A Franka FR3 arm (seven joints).
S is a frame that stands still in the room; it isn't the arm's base.
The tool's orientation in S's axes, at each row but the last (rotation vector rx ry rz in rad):
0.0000, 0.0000, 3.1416
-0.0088, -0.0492, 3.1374
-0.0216, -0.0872, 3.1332
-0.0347, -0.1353, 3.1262
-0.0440, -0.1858, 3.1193
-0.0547, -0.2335, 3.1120
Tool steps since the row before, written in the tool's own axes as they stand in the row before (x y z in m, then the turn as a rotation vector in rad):
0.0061, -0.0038, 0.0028, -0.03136, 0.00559, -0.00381
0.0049, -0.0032, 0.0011, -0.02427, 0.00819, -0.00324
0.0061, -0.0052, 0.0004, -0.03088, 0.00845, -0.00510
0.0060, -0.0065, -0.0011, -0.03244, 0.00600, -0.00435
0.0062, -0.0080, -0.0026, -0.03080, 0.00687, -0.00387
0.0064, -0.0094, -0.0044, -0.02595, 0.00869, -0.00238
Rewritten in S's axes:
-0.0061, 0.0038, 0.0028, 0.03136, -0.00559, -0.00381
-0.0049, 0.0032, 0.0012, 0.02426, -0.00818, -0.00336
-0.0061, 0.0052, 0.0006, 0.03089, -0.00838, -0.00514
-0.0059, 0.0066, -0.0007, 0.03246, -0.00603, -0.00415
-0.0060, 0.0084, -0.0018, 0.03079, -0.00692, -0.00382
-0.0061, 0.0101, -0.0032, 0.02586, -0.00883, -0.00278

